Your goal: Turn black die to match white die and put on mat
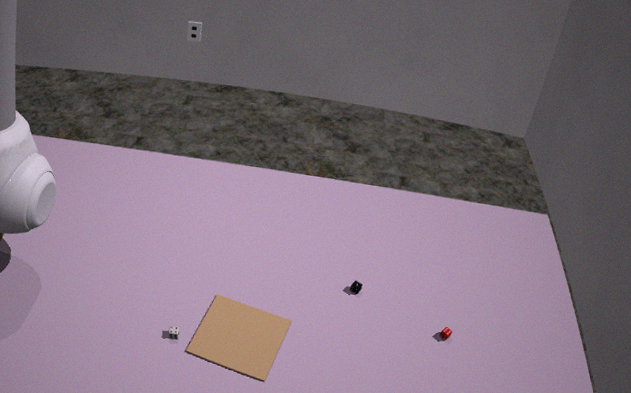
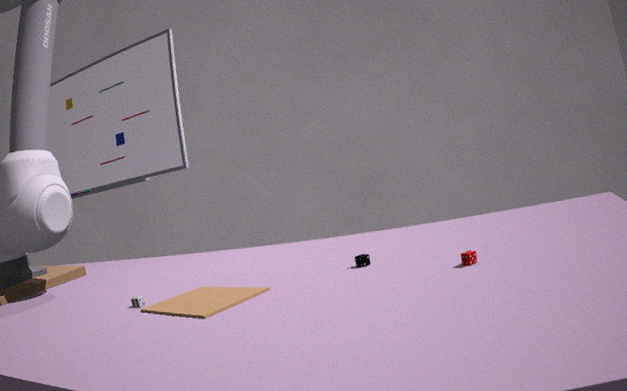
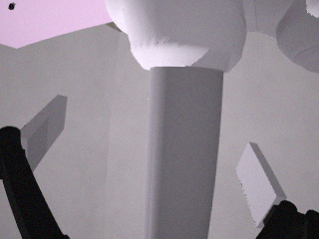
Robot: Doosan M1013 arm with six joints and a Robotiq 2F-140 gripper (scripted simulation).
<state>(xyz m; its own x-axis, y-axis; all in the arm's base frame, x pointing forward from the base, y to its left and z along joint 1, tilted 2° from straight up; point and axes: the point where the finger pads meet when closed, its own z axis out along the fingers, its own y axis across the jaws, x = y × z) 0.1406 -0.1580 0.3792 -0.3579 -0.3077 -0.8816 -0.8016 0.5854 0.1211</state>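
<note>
Right now the white die is 42 cm ahead of my hand, 2 cm to the left of it and 39 cm below it. From my hand the other things lie so: black die 73 cm ahead, 18 cm to the left, 39 cm below; then tan mat 53 cm ahead, 4 cm to the left, 40 cm below; then red die 90 cm ahead, 9 cm to the left, 39 cm below.
</note>
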